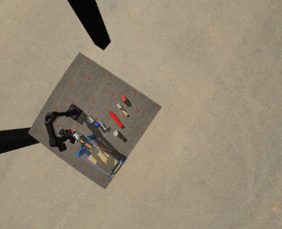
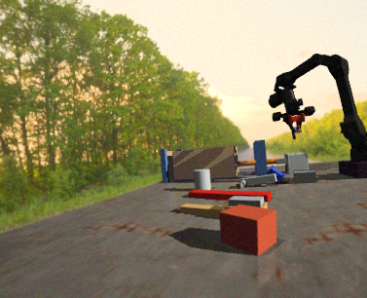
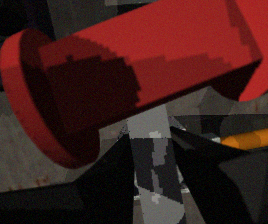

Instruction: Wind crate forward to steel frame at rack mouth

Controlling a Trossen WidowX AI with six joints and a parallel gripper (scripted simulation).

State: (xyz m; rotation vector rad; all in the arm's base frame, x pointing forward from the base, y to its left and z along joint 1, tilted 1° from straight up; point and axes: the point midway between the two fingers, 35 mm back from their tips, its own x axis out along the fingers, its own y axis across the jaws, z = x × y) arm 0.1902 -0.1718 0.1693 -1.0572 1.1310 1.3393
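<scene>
Now: the winch handle with red grip 10 mm to the right of my gripper tip and 20 mm above it. The rest, counted from my gripper tip: dark block 30 mm ahead, 190 mm to the left, 170 mm below; then red knob 40 mm to the left, 40 mm above; then winch 10 mm behind, 80 mm to the right, 150 mm below.
</scene>
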